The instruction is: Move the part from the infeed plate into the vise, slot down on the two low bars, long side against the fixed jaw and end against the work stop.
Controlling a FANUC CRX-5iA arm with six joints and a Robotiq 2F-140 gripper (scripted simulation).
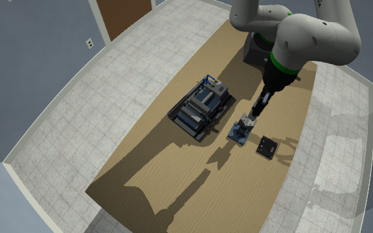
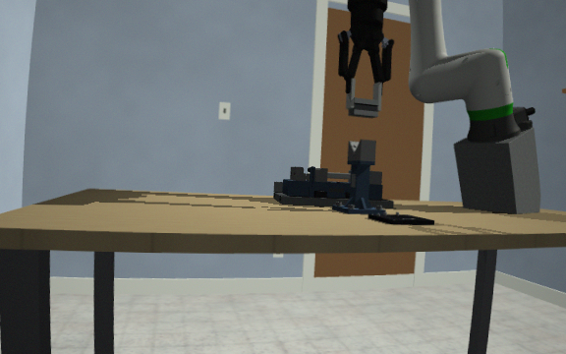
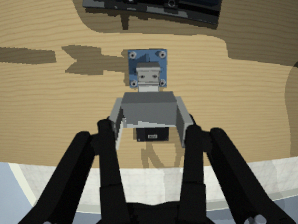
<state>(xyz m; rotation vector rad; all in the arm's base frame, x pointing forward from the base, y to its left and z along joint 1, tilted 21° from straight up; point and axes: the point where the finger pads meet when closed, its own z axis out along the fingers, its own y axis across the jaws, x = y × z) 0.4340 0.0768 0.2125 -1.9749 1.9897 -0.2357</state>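
The part is 10 mm to the left of my hand and 30 mm below it. From my hand the other things lie so: V-block post 200 mm below; air cylinder rod 40 mm behind, 220 mm to the right, 180 mm below; work stop rod 60 mm ahead, 180 mm to the right, 170 mm below.
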